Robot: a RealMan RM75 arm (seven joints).
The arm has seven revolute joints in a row. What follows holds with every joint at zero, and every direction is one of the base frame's.
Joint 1 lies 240.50 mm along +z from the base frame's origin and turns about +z.
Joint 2 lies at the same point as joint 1 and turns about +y.
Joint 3 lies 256.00 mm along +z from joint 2 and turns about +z.
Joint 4 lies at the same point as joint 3 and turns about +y.
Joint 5 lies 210.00 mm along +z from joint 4 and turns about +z.
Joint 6 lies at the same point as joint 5 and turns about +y.
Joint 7 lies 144.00 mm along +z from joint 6 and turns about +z.
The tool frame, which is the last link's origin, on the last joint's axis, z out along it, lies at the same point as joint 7; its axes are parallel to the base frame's.
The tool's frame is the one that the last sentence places.
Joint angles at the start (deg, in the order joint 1, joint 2, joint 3, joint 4, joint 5, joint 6, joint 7):
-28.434 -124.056 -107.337 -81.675 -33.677 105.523 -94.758
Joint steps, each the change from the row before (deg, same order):
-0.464 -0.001 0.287 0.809 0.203 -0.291 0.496
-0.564 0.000 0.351 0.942 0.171 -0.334 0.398
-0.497 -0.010 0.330 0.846 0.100 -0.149 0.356
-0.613 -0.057 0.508 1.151 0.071 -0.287 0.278
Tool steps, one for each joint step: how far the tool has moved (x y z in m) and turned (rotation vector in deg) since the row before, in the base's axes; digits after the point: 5 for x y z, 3 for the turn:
0.00020 0.00104 -0.00230 -0.561 0.242 -0.515
0.00050 0.00120 -0.00275 -0.621 0.244 -0.474
0.00052 0.00058 -0.00254 -0.723 0.195 -0.380
0.00074 0.00052 -0.00388 -0.906 0.203 -0.331

